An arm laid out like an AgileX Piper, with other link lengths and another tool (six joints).
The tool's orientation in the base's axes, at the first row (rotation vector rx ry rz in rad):
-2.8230, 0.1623, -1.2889
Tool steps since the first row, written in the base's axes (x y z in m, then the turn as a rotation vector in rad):
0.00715, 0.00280, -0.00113, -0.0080, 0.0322, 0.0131
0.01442, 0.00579, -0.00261, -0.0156, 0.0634, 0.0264
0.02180, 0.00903, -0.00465, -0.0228, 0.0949, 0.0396
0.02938, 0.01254, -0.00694, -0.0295, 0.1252, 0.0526
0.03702, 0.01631, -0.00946, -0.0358, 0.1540, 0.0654
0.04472, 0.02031, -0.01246, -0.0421, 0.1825, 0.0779
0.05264, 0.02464, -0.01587, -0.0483, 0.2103, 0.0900
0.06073, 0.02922, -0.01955, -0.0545, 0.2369, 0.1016
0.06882, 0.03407, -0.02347, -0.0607, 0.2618, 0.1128
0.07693, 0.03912, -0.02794, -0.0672, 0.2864, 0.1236
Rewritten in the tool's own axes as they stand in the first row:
0.00350, -0.00328, 0.00611, 0.0011, -0.0323, -0.0150
0.00679, -0.00673, 0.01253, 0.0028, -0.0637, -0.0299
0.00970, -0.01039, 0.01940, 0.0046, -0.0954, -0.0444
0.01253, -0.01432, 0.02658, 0.0067, -0.1260, -0.0583
0.01520, -0.01850, 0.03395, 0.0091, -0.1550, -0.0718
0.01752, -0.02287, 0.04168, 0.0113, -0.1838, -0.0851
0.01963, -0.02756, 0.04985, 0.0133, -0.2118, -0.0981
0.02163, -0.03250, 0.05831, 0.0151, -0.2386, -0.1107
0.02342, -0.03768, 0.06693, 0.0168, -0.2637, -0.1230
0.02479, -0.04302, 0.07592, 0.0180, -0.2884, -0.1353

